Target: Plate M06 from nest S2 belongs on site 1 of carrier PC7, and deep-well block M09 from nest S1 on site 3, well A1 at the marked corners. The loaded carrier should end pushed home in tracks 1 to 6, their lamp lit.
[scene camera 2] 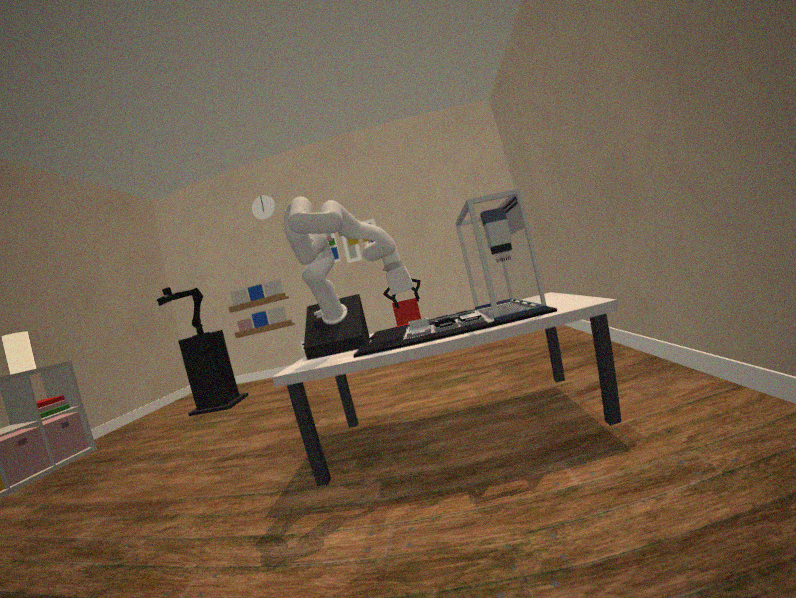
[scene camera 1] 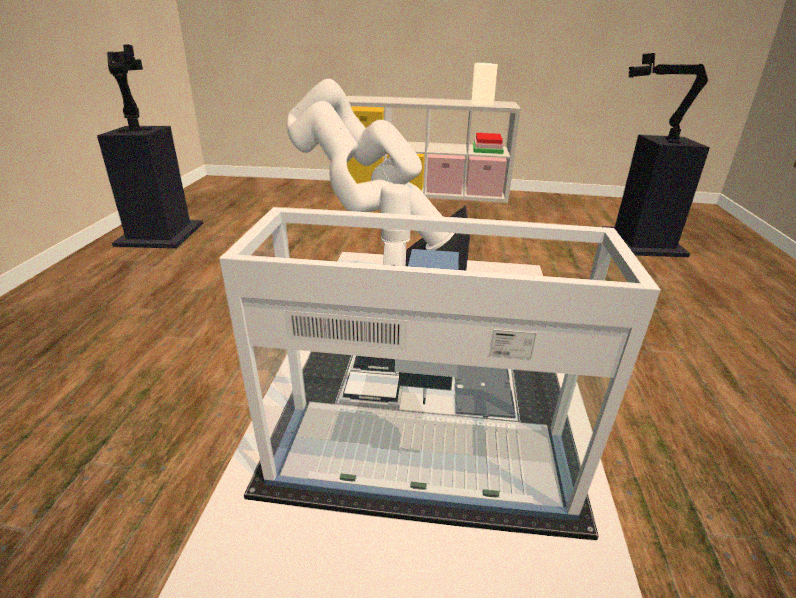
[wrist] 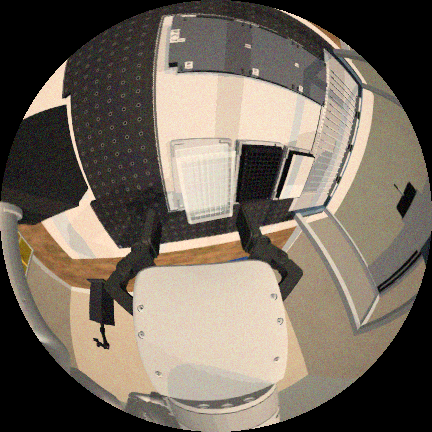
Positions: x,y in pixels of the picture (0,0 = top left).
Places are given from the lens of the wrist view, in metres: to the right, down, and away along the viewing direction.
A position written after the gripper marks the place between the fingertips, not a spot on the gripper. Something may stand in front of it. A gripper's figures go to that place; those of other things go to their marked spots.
gripper (wrist: pixel 198 214): -0.02, 0.00, 0.15
grey carrier (wrist: pixel 206 43): -0.01, -0.24, 0.07
clear well plate (wrist: pixel 206 173): -0.01, -0.06, 0.20
frame (wrist: pixel 314 240): 0.29, 0.07, 0.33
The marked spots on the grey carrier and the clear well plate are 0.22 m apart.
